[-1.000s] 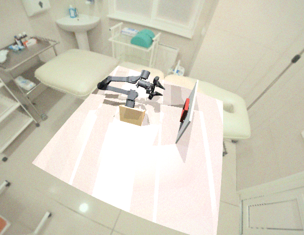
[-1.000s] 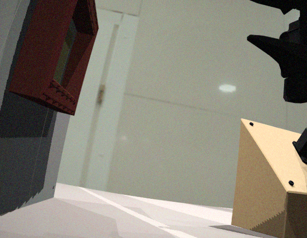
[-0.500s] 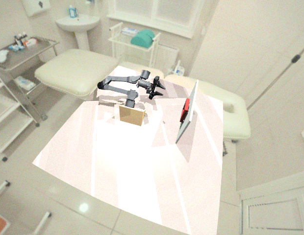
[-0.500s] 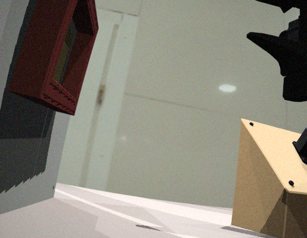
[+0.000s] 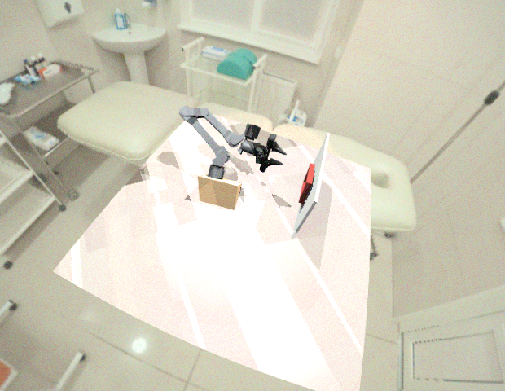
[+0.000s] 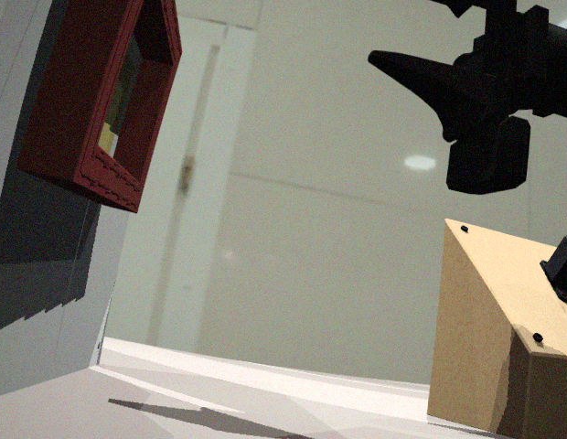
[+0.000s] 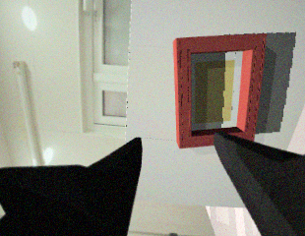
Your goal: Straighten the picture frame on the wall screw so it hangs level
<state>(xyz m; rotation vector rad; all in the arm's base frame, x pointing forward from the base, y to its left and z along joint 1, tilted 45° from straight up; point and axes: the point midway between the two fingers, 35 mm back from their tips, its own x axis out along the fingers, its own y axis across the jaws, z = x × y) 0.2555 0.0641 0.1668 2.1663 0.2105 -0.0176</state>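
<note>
My gripper tip is now 15 cm short of the red picture frame, 1 cm to the left of it and 8 cm above it. From my gripper tip the other things lie so: white wall panel: 15 cm ahead, 9 cm below.
</note>
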